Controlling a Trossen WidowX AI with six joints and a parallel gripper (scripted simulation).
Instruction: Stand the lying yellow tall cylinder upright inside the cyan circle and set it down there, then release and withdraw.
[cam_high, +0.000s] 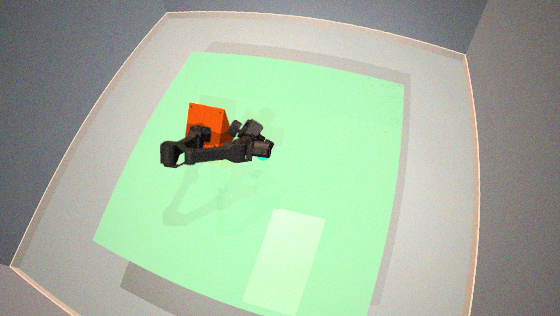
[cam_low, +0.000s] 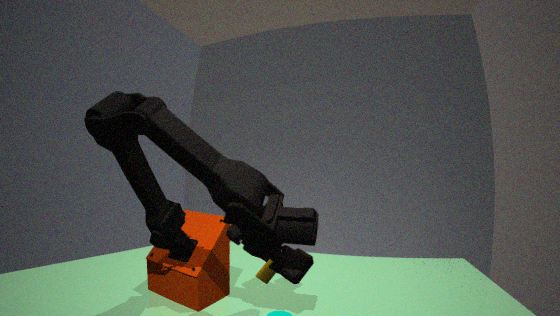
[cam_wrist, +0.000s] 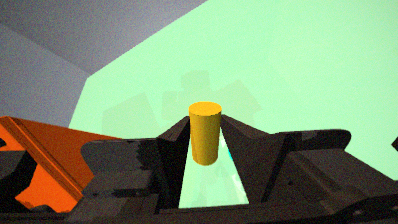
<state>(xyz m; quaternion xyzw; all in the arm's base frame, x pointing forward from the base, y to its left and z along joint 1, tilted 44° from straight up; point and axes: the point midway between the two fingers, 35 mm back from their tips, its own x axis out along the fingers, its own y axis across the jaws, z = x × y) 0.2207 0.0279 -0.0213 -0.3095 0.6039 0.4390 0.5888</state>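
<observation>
Right now my gripper tip is 120 mm above the cyan circle, 30 mm to the left of it and 30 mm short of it. From my gripper tip the other things lie so: yellow tall cylinder 20 mm below, 10 mm to the right, 10 mm behind.
</observation>
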